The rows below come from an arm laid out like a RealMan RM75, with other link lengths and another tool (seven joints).
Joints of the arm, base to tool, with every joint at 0 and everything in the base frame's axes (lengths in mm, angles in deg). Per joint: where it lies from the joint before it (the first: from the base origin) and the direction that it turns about. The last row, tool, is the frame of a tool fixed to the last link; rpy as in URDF.
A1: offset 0 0 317.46 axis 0 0 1
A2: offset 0 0 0 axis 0 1 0
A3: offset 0 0 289.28 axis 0 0 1
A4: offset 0 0 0 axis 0 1 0
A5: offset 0 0 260.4 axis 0 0 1
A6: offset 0 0 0 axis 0 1 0
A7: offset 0 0 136.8 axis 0 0 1
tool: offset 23 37 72 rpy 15.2 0 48.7
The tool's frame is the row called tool.
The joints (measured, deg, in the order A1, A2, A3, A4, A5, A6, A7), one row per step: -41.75, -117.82, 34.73, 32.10, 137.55, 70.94, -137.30; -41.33, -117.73, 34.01, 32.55, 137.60, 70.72, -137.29; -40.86, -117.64, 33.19, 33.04, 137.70, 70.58, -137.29; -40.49, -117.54, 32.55, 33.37, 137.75, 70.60, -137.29; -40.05, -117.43, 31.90, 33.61, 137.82, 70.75, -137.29; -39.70, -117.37, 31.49, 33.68, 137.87, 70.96, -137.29; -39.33, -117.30, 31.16, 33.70, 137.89, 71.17, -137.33; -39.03, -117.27, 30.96, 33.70, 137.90, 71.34, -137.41; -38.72, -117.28, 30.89, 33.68, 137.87, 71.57, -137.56; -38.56, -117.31, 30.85, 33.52, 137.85, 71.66, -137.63
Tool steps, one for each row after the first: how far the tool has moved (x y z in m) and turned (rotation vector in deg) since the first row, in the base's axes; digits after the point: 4 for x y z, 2 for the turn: -0.0044, 0.0013, 0.0051, 1.03, 0.00, 0.57; -0.0094, 0.0021, 0.0107, 2.06, -0.03, 1.21; -0.0131, 0.0023, 0.0150, 2.76, -0.13, 1.72; -0.0175, 0.0014, 0.0188, 3.28, -0.31, 2.31; -0.0207, -0.0002, 0.0205, 3.45, -0.53, 2.78; -0.0240, -0.0020, 0.0219, 3.55, -0.75, 3.28; -0.0266, -0.0037, 0.0226, 3.56, -0.94, 3.71; -0.0287, -0.0059, 0.0224, 3.42, -1.19, 4.14; -0.0299, -0.0074, 0.0214, 3.25, -1.40, 4.44
